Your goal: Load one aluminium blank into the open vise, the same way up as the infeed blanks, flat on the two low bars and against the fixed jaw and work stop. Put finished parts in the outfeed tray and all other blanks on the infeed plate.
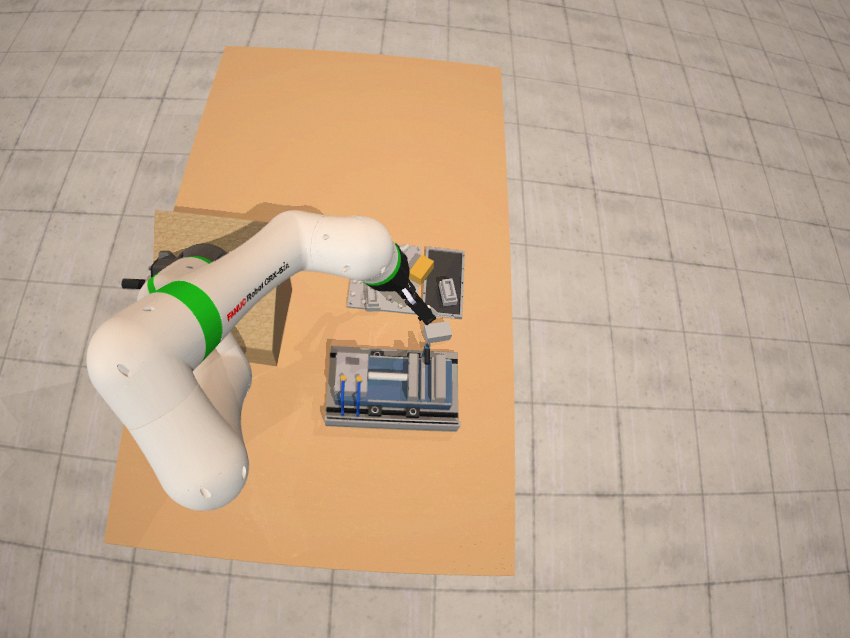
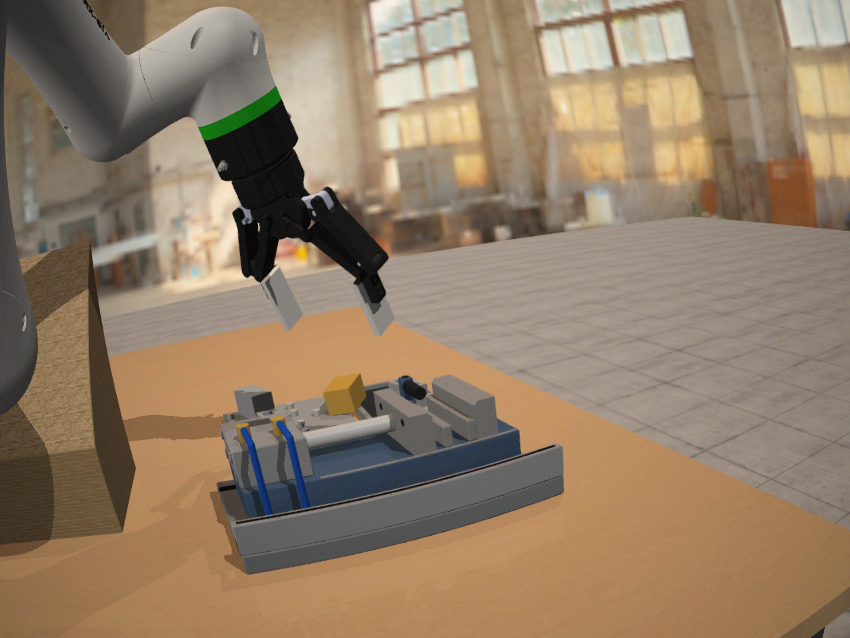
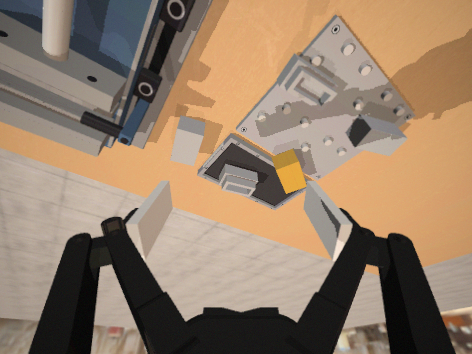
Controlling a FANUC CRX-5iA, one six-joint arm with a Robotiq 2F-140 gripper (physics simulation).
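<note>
My gripper (image 2: 336, 328) (image 3: 238, 194) is open and empty, high above the bench. The vise (image 1: 387, 394) (image 2: 384, 468) (image 3: 120, 30) is open, with no blank seen between its jaws. A plain grey blank (image 1: 437, 333) (image 3: 188, 144) lies on the table between vise and outfeed tray (image 1: 444, 264) (image 3: 237, 152). A pocketed grey part (image 1: 448, 291) (image 3: 238, 179) sits in the tray. The infeed plate (image 1: 354, 302) (image 3: 332, 42) bears another pocketed part (image 1: 372, 296) (image 3: 310, 82) and a grey block (image 2: 254, 401) (image 3: 382, 135). A yellow block (image 1: 421, 269) (image 2: 343, 394) (image 3: 291, 171) is where plate and tray meet.
The work stop (image 2: 414, 388) (image 3: 102, 122) juts up at the vise's tray side. Two blue hoses (image 1: 342, 398) (image 2: 257, 473) rise at its other end. Several pins stand on the infeed plate. The robot's wooden base (image 1: 264, 336) (image 2: 61, 405) stands to the left.
</note>
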